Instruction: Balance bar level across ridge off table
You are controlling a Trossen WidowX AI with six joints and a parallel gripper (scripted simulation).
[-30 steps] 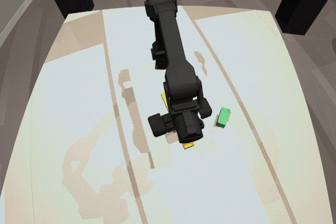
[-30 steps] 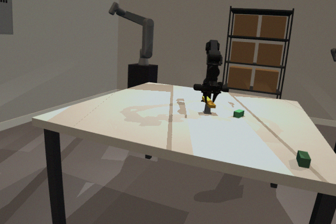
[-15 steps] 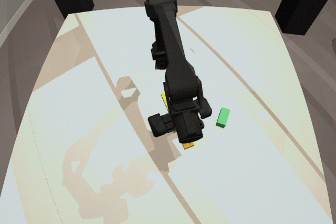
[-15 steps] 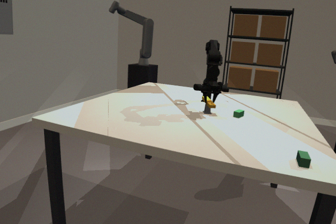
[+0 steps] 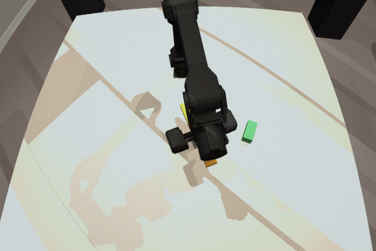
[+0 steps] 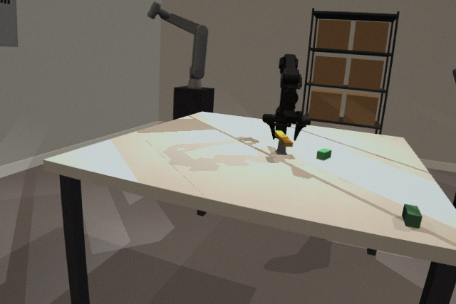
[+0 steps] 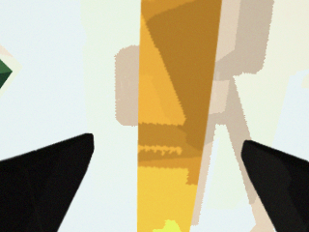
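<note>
The yellow bar lies 30 mm behind my gripper tip and 10 mm to the right of it. The rest, counted from my gripper tip: dark green cube 430 mm ahead, 420 mm to the left, 50 mm below; light green block 160 mm to the left, 50 mm below, 50 mm behind.
</note>
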